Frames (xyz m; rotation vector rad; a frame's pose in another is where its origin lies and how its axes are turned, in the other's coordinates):
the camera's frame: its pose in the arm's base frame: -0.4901 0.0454 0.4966 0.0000 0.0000 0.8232
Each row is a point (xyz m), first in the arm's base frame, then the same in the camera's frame.
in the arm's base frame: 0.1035 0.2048 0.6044
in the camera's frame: 0.5205 -0.3269 0.1078
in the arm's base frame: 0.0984 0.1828 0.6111
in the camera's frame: 0.5009 -0.3381 0.1145
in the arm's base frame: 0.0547 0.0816 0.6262
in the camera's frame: 0.3969 -0.3749 0.1296
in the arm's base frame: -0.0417 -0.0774 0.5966
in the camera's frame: 0.2148 -0.4123 0.1000
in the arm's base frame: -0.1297 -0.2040 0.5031
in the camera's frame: 0.0621 -0.4339 0.0065
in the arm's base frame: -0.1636 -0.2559 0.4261
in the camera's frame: 0.0010 -0.4443 -0.0705
